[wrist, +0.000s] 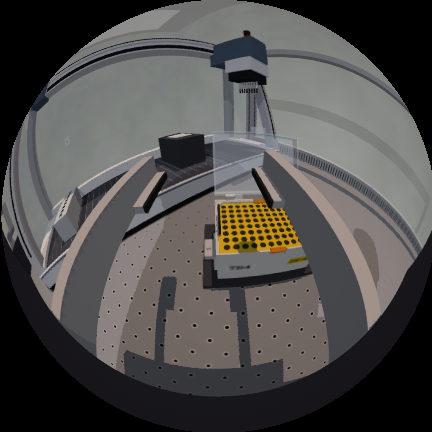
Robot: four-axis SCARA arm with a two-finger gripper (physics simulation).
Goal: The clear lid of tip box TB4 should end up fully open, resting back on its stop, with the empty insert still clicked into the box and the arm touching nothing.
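Frame: origin at the arm's base, x ahead, y left, z up, level; millimetres.
Seen in the pictures: gripper, fingertip midpoint: [207,161].
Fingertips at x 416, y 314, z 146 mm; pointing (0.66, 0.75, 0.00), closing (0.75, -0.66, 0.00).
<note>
Pixels of each thing's top centre, then the offset from my fingertips to it. "*": a spot on its surface instead. Level surfaces: height alone.
- Tip box TB4, surface spot: [230,266] * dx -8, dy -35, dz -96 mm
- clear lid, surface spot: [237,172] * dx +79, dy +36, dz -46 mm
- black block, surface spot: [181,151] * dx +86, dy +201, dz -45 mm
- grey box, surface spot: [67,217] * dx -189, dy +172, dz -49 mm
- blue-grey head with thin tips, middle of its top: [246,62] dx +322, dy +202, dz +244 mm
- table, its level: dz -133 mm
Tip box TB4 [230,266] sits right of centre in the wrist view, its labelled grey-white front wall facing me. Its yellow insert [257,227] is seated in the box, its round holes showing dark, with orange clips at the front and rear edges. The clear lid [237,172] is raised from the rear hinge edge; its exact lean and any contact with its stop cannot be told. My gripper [207,161] is shut with nothing held, its fingertips in front of the lid and box in the view. The right finger hides the box's right side. No contact is visible.
A black block [181,151] stands on a dark grid deck behind a pale rail at back left. A grey box [67,217] stands far left. A blue-grey head with thin tips [246,59] is in the background. The table [195,325] is perforated and carries dark shadows.
</note>
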